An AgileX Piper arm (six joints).
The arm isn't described. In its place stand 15 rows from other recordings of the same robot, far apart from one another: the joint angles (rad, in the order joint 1, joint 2, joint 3, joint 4, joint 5, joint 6), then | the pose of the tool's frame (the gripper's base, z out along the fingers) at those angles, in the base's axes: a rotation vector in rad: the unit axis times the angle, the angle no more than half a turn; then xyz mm.
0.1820, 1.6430, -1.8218, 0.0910, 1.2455, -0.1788 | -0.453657 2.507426 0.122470 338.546 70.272 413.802
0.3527, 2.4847, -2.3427, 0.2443, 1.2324, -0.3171 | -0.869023 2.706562 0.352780 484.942 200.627 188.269
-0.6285, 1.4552, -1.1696, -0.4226, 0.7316, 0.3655 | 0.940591 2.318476 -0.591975 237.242 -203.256 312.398
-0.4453, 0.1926, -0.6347, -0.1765, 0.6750, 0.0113 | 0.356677 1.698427 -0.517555 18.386 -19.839 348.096
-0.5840, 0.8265, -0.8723, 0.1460, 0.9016, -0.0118 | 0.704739 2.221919 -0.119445 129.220 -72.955 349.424
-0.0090, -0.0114, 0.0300, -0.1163, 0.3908, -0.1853 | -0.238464 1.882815 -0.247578 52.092 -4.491 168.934
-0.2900, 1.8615, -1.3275, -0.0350, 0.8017, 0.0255 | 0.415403 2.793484 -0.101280 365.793 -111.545 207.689
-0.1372, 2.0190, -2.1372, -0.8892, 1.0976, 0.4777 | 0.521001 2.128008 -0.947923 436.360 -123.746 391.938
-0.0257, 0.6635, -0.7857, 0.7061, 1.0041, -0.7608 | -0.627561 2.051027 0.439052 103.174 47.181 353.991
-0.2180, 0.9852, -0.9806, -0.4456, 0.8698, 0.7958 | 0.950816 2.059903 -0.240108 176.923 -69.891 364.596
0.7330, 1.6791, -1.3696, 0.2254, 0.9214, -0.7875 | -1.761861 2.044018 0.266934 254.059 250.534 284.696
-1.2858, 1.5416, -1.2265, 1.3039, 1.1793, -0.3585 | 1.274919 1.535473 0.848179 164.572 -273.151 341.717
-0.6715, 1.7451, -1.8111, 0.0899, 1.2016, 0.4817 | 1.435416 2.183196 0.054217 299.747 -228.476 375.894
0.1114, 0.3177, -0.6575, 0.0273, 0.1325, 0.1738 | 0.054166 1.279777 0.270851 49.658 5.885 398.177
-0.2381, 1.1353, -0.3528, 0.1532, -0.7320, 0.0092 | 0.356933 1.500668 -0.169567 204.787 -59.253 254.373
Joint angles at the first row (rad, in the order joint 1, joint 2, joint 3, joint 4, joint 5, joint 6):
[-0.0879, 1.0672, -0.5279, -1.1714, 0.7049, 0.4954]
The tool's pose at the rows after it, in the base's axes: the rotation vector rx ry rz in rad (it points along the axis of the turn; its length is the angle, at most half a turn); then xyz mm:
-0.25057 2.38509 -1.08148 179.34 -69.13 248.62
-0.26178 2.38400 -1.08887 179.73 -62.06 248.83
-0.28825 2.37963 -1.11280 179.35 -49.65 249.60
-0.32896 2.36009 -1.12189 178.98 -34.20 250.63
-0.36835 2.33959 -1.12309 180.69 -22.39 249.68
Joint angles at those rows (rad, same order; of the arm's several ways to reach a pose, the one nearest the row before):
[-0.0744, 1.0672, -0.5279, -1.1770, 0.7231, 0.4976]
[-0.0200, 1.0672, -0.5279, -1.1775, 0.7691, 0.5185]
[0.0785, 1.0672, -0.5279, -1.1800, 0.8562, 0.5497]
[0.1923, 1.0672, -0.5279, -1.1818, 0.9355, 0.5860]
[0.2718, 1.0805, -0.5279, -1.1924, 0.9767, 0.6214]

